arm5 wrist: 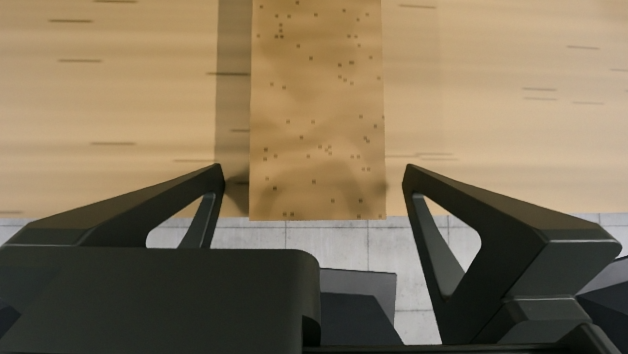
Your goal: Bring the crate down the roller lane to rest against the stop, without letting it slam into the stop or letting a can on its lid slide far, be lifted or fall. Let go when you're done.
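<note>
The crate's broad, light wooden top (125, 110) fills the upper part of the arm5 wrist view. A raised wooden bar (317, 105) with small dark specks runs down its middle and ends near the crate's near edge. The arm5 gripper (314, 169) is open. Its two dark fingers stand to the left and right of the bar's near end, with a gap on each side. The can, the rollers and the stop do not show in this view. The grippers of arm1, arm2, arm3, arm4 and arm6 do not show.
Light grey tiled floor (345, 245) shows beyond the crate's near edge, between the fingers. Dark grey flat-sided parts (350, 312) show low in the view, beside the gripper body, and more at the right edge.
</note>
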